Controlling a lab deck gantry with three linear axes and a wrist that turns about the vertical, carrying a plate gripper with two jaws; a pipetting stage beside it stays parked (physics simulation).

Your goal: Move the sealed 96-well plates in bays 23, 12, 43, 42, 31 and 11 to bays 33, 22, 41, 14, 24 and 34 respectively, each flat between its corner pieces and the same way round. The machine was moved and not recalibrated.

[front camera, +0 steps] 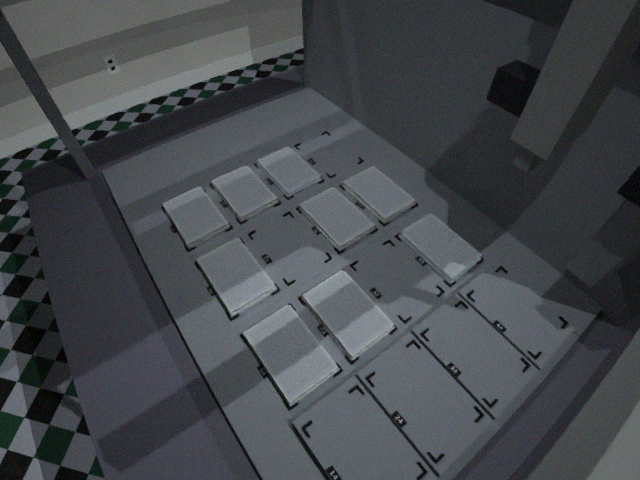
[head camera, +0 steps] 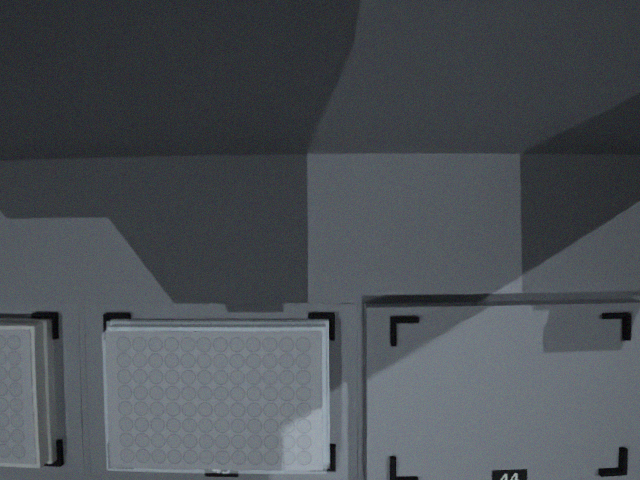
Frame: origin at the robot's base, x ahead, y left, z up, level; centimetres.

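Seen in the pictures: gripper, between the fingertips: (front camera: 598,254); robot's base, origin of its link: (front camera: 165,208).
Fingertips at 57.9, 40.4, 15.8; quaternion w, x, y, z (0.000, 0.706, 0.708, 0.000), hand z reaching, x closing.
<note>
Offsets run from my fingertips to a thing's top centre, as dx, dy, dz. "spot": to the spot under its first point.
Sealed plates lie in bay 23 @(spot: -18.4, -26.1, -14.4) (front camera: 347,314), bay 12 @(spot: -34.4, -36.5, -14.4) (front camera: 236,276), bay 43 @(spot: -18.3, -5.1, -14.4) (front camera: 440,248) (head camera: 214,397), bay 42 @(spot: -34.8, -4.8, -14.4) (front camera: 378,193) (head camera: 18,397), bay 31 @(spot: -51.0, -15.4, -14.4) (front camera: 288,170) and bay 11 @(spot: -50.4, -36.4, -14.4) (front camera: 196,217). All look flat between their corner pieces. Bay 33 @(spot: -19.7, -16.7, -15.9) (front camera: 385,281), bay 22 @(spot: -34.5, -27.1, -15.8) (front camera: 284,253), bay 41 @(spot: -51.9, -3.6, -15.8) (front camera: 330,152), bay 14 @(spot: -4.4, -35.0, -14.4) (front camera: 361,431), bay 24 @(spot: -3.1, -25.2, -14.4) (front camera: 423,392) and bay 34 @(spot: -1.9, -14.4, -14.4) (front camera: 480,351) hold no plate. The plate gripper does not show in either view.
More sealed plates lie in bay 13 @(spot: -18.1, -36.7, -14.4) (front camera: 290,356), bay 32 @(spot: -34.5, -15.4, -14.4) (front camera: 337,218) and bay 21 @(spot: -50.8, -25.9, -14.4) (front camera: 244,192). Bay 44 @(spot: -2.1, -5.1, -14.4) (front camera: 516,315) (head camera: 506,392) holds no plate. A pale upright column (front camera: 568,87) and a dark block (front camera: 511,87) hang at the upper right. Shadows cross the deck.
</note>
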